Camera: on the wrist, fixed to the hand. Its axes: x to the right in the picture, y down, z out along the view.
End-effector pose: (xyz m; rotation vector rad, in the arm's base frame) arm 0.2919 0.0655 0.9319 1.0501 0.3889 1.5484
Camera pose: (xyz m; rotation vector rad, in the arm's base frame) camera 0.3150 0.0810 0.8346 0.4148 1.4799 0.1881
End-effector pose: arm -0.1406 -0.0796 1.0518 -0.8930 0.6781 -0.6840
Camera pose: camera -0.2063 -0.1206 1.1169 -0.6928 -0.0086 -2.3522
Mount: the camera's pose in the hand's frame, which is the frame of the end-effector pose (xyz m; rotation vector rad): -0.0233 -0.0903 -0.0392 0.4864 0.4091 -1.5651
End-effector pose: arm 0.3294 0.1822 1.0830 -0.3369 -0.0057 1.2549
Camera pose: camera 0.4133 0.1266 1.0727 -0.0741 0.3226 -0.3872
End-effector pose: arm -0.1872 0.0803 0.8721 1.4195 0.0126 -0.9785
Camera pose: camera -0.2323 0.1391 0.8032 -1.9748 -1.4491 1.9612
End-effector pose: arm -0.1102 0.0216 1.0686 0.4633 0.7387 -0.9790
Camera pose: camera -0.2105 0.0161 1.0569 0.4670 1.2482 -2.6164
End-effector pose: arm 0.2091 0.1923 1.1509 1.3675 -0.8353 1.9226
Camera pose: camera 0.2644 0.2745 1.1307 1.1305 0.8212 0.9708
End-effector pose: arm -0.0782 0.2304 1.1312 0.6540 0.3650 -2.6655
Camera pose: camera -0.0808 0.3312 1.1233 -0.6374 -0.1774 1.7171
